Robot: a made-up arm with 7 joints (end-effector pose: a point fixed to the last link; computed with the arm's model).
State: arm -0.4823 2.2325 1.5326 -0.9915 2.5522 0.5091 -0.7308
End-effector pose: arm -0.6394 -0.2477 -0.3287 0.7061 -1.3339 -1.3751
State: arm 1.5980 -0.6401 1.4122 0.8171 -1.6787 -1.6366 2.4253
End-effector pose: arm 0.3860 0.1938 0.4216 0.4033 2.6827 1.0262
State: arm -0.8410 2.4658 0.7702 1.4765 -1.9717 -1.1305 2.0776
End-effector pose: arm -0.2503 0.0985 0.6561 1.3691 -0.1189 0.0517
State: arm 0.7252 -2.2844 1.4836 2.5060 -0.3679 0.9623 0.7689
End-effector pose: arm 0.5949 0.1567 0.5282 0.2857 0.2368 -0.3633
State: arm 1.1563 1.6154 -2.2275 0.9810 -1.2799 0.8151 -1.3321
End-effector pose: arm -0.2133 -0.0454 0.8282 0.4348 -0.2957 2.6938
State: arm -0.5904 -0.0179 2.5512 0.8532 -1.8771 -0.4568 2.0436
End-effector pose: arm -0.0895 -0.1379 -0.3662 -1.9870 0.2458 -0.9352
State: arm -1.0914 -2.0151 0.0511 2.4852 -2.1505 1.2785 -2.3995
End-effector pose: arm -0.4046 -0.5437 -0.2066 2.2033 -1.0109 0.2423
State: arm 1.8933 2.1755 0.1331 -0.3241 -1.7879 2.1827 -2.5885
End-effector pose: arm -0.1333 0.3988 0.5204 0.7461 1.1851 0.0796
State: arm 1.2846 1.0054 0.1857 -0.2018 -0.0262 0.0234 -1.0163
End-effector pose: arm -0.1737 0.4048 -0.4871 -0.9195 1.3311 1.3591
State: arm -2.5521 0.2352 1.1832 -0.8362 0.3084 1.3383 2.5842
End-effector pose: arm 0.1011 0.5179 0.6467 -0.8140 0.8590 0.1106
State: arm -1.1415 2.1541 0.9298 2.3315 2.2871 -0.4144 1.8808
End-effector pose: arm 0.6013 -0.1899 0.7426 0.9986 -0.3499 -1.5678
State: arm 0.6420 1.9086 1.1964 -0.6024 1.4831 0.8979 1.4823
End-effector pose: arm -0.9816 -0.8425 -0.3512 -2.5508 0.3795 1.4672
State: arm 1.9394 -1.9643 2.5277 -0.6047 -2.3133 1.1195 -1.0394
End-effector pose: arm 0.4657 -0.1484 0.3460 -0.9614 0.5210 2.6152
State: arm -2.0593 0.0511 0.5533 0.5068 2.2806 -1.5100 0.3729
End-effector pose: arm -0.0235 -0.6430 0.1673 -1.4734 0.8234 -0.7611
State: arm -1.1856 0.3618 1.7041 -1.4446 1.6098 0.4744 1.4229
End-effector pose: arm -0.4377 1.3490 -0.1393 -0.6706 1.2978 0.4078
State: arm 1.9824 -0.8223 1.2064 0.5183 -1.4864 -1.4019 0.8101
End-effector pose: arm 0.6777 -0.0599 0.4522 2.0055 1.9367 0.9713
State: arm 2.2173 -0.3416 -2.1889 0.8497 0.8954 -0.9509 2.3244
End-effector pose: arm -0.2460 -0.5799 -0.8720 -0.9805 -0.4569 1.6997
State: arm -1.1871 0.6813 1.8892 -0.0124 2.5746 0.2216 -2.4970
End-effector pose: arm -0.6279 0.4644 0.7863 -0.3382 0.8494 0.2500
